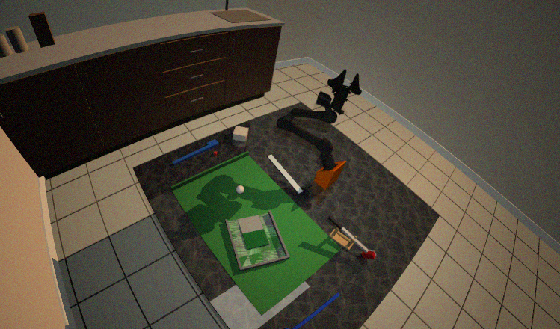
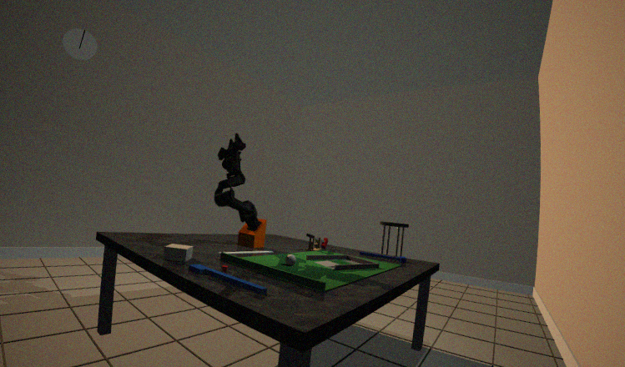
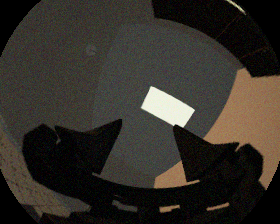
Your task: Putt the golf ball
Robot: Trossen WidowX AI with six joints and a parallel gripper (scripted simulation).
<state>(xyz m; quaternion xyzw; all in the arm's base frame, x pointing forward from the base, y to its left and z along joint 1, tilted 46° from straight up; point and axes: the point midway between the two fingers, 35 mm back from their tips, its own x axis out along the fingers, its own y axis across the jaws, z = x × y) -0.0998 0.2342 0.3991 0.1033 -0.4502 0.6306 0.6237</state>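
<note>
Right now the white strip is 590 mm below my gripper tip, 260 mm ahead of it and 70 mm to the right of it. Also, from my gripper tip: white golf ball: 560 mm below, 530 mm ahead, 120 mm to the right; then small wooden rack: 560 mm below, 400 mm to the left, 370 mm ahead; then red putter: 530 mm below, 440 mm to the left, 360 mm ahead.
</note>
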